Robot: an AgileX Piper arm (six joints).
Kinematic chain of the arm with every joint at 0, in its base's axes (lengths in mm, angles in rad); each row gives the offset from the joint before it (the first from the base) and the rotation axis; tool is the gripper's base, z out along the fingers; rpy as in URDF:
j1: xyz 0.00 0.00 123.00 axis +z
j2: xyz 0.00 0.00 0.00 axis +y
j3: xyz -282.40 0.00 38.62 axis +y
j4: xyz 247.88 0.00 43.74 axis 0.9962 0 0.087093
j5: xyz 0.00 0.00 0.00 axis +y
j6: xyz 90.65 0.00 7.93 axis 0.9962 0 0.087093
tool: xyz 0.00 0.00 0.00 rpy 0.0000 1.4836 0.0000
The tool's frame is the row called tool.
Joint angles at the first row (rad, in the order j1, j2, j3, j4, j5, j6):
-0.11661, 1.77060, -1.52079, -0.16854, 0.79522, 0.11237
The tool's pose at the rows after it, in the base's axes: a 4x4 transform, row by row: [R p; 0 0 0 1], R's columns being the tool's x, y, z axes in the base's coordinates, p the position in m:
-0.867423 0.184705 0.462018 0.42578; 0.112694 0.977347 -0.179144 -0.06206; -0.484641 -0.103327 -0.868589 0.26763; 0 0 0 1
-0.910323 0.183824 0.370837 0.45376; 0.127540 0.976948 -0.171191 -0.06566; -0.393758 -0.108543 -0.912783 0.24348; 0 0 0 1
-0.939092 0.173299 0.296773 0.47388; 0.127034 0.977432 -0.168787 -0.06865; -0.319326 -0.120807 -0.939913 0.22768; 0 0 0 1
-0.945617 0.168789 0.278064 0.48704; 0.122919 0.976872 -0.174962 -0.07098; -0.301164 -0.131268 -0.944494 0.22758; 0 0 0 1
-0.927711 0.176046 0.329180 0.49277; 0.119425 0.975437 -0.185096 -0.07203; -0.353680 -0.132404 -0.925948 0.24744; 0 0 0 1
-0.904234 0.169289 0.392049 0.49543; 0.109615 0.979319 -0.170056 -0.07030; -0.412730 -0.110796 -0.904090 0.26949; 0 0 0 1
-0.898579 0.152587 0.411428 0.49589; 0.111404 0.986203 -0.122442 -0.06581; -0.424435 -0.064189 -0.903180 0.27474; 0 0 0 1
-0.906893 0.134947 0.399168 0.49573; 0.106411 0.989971 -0.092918 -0.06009; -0.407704 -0.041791 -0.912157 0.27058; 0 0 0 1
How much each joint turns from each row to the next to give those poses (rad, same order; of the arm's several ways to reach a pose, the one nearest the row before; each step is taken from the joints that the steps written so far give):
-0.00208, 0.16235, -0.13109, 0.00783, 0.08325, 0.00000
0.00001, 0.15139, -0.16445, 0.00961, 0.11438, -0.01037
-0.00001, 0.12203, -0.15925, 0.00257, 0.11572, -0.02030
0.00001, 0.07407, -0.13600, -0.00381, 0.08012, -0.01432
0.00000, 0.01086, -0.09242, -0.00281, 0.02573, -0.00403
-0.00001, -0.00337, -0.07408, 0.02467, 0.01122, -0.01719
0.00000, -0.00269, -0.01582, 0.05308, 0.00393, -0.01598
0.00677, 0.00002, 0.01345, 0.02678, 0.00428, -0.00897

